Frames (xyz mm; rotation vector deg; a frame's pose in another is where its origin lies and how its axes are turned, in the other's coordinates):
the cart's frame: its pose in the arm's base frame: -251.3 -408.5 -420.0 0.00 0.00 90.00
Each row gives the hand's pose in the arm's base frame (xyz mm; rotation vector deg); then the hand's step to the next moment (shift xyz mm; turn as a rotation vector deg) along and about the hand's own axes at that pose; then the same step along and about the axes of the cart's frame.
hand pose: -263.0 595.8 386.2 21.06 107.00 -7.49
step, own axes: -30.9 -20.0 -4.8 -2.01 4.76 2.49
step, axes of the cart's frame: -23.3 2.0 28.8 3.45 -4.32 1.52
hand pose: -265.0 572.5 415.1 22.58 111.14 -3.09
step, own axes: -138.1 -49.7 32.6 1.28 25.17 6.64
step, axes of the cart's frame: -88.3 -61.6 105.0 22.61 -12.97 -0.14
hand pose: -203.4 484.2 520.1 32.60 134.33 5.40
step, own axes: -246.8 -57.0 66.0 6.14 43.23 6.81
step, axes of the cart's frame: -162.4 -182.8 93.5 40.92 -16.68 0.70
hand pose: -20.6 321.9 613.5 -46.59 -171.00 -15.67
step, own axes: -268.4 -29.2 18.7 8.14 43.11 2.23
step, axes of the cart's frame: -155.6 -216.9 -44.8 41.00 -14.84 5.35
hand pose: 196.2 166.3 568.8 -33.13 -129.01 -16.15
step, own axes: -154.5 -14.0 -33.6 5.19 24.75 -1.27
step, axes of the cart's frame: -73.7 -106.3 -92.0 22.75 -9.84 5.17
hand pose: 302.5 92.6 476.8 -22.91 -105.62 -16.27
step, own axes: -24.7 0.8 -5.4 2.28 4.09 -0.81
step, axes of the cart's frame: -4.6 -11.7 -21.9 3.71 -1.76 2.39
